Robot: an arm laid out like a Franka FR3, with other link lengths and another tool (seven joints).
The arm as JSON. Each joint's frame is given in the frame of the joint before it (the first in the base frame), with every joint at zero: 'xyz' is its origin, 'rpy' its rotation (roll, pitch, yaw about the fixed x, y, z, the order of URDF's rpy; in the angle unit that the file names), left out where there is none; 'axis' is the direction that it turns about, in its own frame. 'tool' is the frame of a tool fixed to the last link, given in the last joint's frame.
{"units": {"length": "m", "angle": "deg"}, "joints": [
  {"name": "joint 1", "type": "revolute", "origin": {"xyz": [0.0, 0.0, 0.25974]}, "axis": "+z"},
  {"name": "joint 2", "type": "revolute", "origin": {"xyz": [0.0, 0.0, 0.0]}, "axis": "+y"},
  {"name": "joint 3", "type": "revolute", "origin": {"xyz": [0.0, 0.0, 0.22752]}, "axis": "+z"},
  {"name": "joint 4", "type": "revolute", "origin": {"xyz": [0.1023, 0.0, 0.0]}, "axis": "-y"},
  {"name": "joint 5", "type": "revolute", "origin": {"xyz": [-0.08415, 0.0, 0.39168]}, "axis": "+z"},
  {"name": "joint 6", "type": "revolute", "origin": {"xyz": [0.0, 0.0, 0.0]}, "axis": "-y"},
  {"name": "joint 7", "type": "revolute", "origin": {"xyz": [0.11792, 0.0, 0.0]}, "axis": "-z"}
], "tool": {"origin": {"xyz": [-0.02, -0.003, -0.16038], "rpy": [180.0, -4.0, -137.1]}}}
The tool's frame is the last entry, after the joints.
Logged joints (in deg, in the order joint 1, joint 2, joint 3, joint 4, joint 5, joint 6, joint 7), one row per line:
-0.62, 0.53, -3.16, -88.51, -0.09, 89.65, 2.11
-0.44, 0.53, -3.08, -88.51, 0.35, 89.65, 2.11
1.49, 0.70, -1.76, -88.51, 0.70, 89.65, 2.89
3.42, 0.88, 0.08, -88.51, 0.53, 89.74, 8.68
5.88, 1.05, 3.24, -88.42, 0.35, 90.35, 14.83
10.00, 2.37, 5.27, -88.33, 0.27, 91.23, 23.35
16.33, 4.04, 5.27, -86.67, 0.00, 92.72, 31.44
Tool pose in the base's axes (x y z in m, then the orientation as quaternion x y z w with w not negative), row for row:
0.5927, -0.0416, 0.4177, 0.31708, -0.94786, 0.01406, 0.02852
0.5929, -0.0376, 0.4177, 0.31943, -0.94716, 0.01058, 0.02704
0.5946, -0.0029, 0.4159, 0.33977, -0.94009, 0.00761, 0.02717
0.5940, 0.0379, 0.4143, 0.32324, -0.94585, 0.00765, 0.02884
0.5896, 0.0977, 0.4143, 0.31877, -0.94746, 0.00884, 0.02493
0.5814, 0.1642, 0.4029, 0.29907, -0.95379, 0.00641, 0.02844
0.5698, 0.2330, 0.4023, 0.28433, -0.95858, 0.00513, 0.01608
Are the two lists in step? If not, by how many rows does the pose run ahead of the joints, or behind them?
They are in step.
